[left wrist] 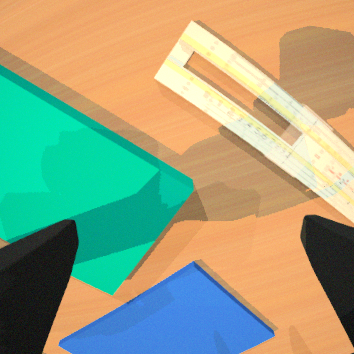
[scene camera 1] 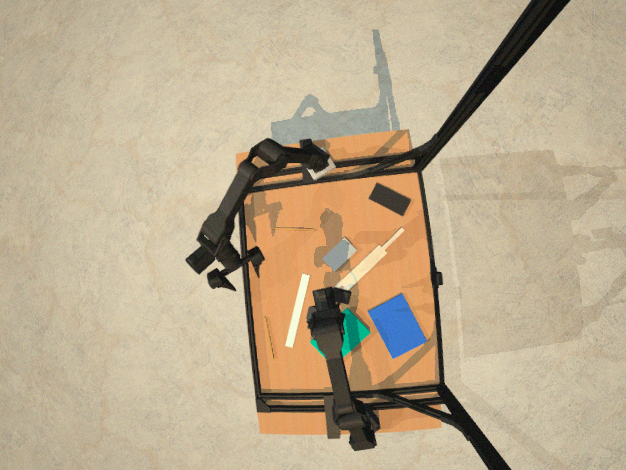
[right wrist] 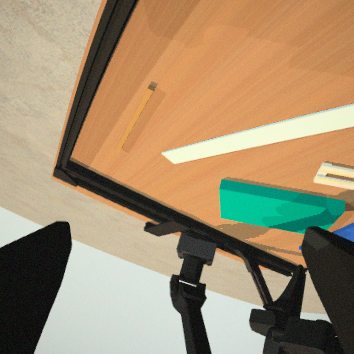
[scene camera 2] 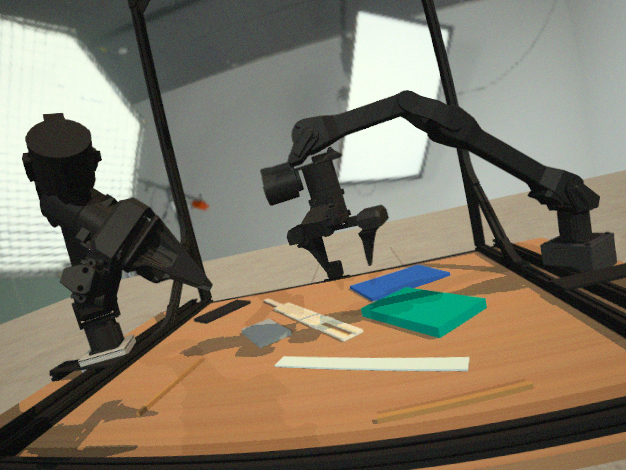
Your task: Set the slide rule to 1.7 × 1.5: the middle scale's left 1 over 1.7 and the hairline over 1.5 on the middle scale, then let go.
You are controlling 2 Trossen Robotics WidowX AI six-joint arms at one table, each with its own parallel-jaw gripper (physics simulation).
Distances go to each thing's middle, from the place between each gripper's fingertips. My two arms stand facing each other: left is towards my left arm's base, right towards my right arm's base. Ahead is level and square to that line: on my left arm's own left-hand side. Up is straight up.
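Labels:
Counted from my left hand: green block (scene camera 2: 433, 313), 10 cm below, 1 cm ahead, 11 cm to the left; grey block (scene camera 2: 266, 332), 10 cm below, 4 cm behind, 20 cm to the right; cream slide rule (scene camera 2: 315, 320), 11 cm below, 11 cm behind, 13 cm to the right; blue block (scene camera 1: 394, 320), 11 cm below, 21 cm behind, 11 cm to the left.
Counted from my right hand: green block, 18 cm below, 26 cm behind, 27 cm to the left; grey block, 18 cm below, 31 cm behind, 5 cm to the right; cream slide rule, 18 cm below, 39 cm behind, 2 cm to the left; blue block, 18 cm below, 49 cm behind, 26 cm to the left.

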